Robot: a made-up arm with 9 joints. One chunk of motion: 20 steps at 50 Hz.
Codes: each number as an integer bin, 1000 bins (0 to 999) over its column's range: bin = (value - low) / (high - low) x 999, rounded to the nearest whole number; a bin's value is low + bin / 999 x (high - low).
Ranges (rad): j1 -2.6..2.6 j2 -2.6..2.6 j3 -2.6..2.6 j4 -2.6..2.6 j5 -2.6..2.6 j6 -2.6..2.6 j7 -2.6..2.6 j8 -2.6..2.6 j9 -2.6..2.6
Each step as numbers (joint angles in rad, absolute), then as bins.
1 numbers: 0.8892 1.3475 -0.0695 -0.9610 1.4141 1.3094 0.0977 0.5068 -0.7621
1 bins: 670 758 486 315 771 751 518 597 353
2 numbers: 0.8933 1.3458 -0.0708 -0.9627 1.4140 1.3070 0.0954 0.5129 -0.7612
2 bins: 671 758 486 315 771 751 518 598 353
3 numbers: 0.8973 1.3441 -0.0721 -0.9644 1.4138 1.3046 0.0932 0.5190 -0.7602
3 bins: 672 758 486 314 771 750 517 599 353
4 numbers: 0.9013 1.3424 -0.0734 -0.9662 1.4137 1.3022 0.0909 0.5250 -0.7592
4 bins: 673 757 485 314 771 750 517 600 354
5 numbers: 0.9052 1.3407 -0.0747 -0.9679 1.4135 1.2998 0.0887 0.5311 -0.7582
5 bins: 673 757 485 314 771 749 517 602 354
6 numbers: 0.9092 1.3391 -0.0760 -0.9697 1.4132 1.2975 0.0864 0.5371 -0.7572
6 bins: 674 757 485 313 771 749 516 603 354
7 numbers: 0.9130 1.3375 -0.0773 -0.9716 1.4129 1.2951 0.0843 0.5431 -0.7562
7 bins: 675 756 485 313 771 748 516 604 354
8 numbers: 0.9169 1.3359 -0.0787 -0.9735 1.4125 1.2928 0.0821 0.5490 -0.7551
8 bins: 676 756 484 312 771 748 515 605 354
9 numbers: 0.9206 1.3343 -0.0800 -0.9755 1.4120 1.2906 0.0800 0.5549 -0.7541
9 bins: 676 756 484 312 771 747 515 606 355
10 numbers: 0.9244 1.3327 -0.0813 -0.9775 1.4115 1.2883 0.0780 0.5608 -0.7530
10 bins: 677 756 484 312 771 747 514 607 355
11 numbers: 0.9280 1.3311 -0.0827 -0.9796 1.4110 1.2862 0.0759 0.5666 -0.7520
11 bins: 678 755 484 311 771 747 514 608 355
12 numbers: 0.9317 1.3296 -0.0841 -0.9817 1.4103 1.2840 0.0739 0.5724 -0.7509
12 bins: 678 755 483 311 770 746 514 609 355
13 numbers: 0.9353 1.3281 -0.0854 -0.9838 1.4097 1.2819 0.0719 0.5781 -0.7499
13 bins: 679 755 483 310 770 746 513 611 355
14 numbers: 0.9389 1.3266 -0.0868 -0.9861 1.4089 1.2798 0.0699 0.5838 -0.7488
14 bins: 680 754 483 310 770 745 513 612 356
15 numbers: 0.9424 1.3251 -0.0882 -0.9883 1.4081 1.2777 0.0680 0.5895 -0.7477
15 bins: 681 754 483 310 770 745 513 613 356
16 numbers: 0.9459 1.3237 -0.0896 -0.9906 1.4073 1.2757 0.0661 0.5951 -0.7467
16 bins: 681 754 482 309 770 745 512 614 356
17 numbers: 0.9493 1.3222 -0.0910 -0.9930 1.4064 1.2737 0.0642 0.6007 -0.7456
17 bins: 682 754 482 309 770 744 512 615 356
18 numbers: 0.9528 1.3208 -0.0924 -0.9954 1.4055 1.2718 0.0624 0.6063 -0.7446
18 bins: 683 753 482 308 770 744 511 616 356
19 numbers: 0.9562 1.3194 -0.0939 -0.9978 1.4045 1.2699 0.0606 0.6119 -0.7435
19 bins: 683 753 481 308 769 743 511 617 357
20 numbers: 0.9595 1.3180 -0.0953 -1.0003 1.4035 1.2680 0.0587 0.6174 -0.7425
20 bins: 684 753 481 307 769 743 511 618 357
